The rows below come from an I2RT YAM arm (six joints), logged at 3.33 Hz.
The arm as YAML. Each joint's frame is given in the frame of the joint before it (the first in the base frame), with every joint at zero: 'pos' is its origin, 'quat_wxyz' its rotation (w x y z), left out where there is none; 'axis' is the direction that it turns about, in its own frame. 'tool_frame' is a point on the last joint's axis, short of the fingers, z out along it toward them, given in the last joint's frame.
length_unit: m
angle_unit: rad
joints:
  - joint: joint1
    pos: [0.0, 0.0, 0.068]
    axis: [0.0, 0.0, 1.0]
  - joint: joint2
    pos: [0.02, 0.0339, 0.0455]
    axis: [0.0, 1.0, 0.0]
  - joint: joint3
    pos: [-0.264, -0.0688, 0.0]
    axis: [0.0, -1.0, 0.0]
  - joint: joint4
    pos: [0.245, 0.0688, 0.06]
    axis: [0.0, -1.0, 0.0]
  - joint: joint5
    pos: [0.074, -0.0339, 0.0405]
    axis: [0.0, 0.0, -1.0]
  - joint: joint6
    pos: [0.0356, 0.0, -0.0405]
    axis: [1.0, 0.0, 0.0]
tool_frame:
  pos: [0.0, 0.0, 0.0]
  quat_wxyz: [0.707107, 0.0, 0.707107, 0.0]
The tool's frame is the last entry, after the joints.
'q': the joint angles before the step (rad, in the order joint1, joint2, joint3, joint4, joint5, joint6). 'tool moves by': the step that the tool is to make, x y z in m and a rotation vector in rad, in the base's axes. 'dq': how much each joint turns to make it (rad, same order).
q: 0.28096 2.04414 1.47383 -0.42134 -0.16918 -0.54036
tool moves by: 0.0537 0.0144 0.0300 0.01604 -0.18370 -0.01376
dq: 0.00048 0.13540 0.28479 0.02992 0.03668 -0.01099
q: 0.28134 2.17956 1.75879 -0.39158 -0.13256 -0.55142
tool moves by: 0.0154 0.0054 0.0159 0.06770 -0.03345 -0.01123
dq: -0.00040 0.04367 0.11618 -0.01452 -0.03168 0.04767
